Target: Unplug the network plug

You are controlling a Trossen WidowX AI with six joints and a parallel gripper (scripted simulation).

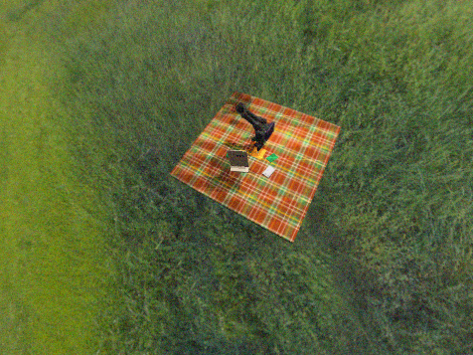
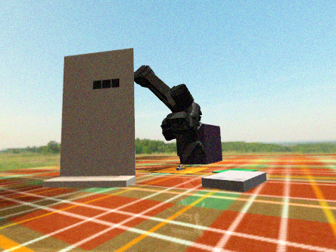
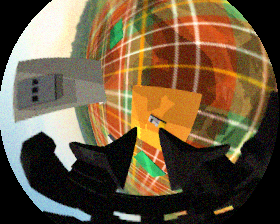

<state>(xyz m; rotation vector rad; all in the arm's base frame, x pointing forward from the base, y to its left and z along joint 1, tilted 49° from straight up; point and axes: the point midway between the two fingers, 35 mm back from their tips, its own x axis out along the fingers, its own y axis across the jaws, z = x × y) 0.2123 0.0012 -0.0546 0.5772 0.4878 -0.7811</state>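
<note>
The orange marked square lies 3 cm below my gripper tip. From my gripper tip the other things lie so: flat grey-white block: 12 cm ahead, 20 cm to the left, 2 cm below; grey upright panel: 23 cm ahead, 4 cm to the right, 10 cm above; green square: 2 cm behind, 14 cm to the left, 3 cm below.
</note>
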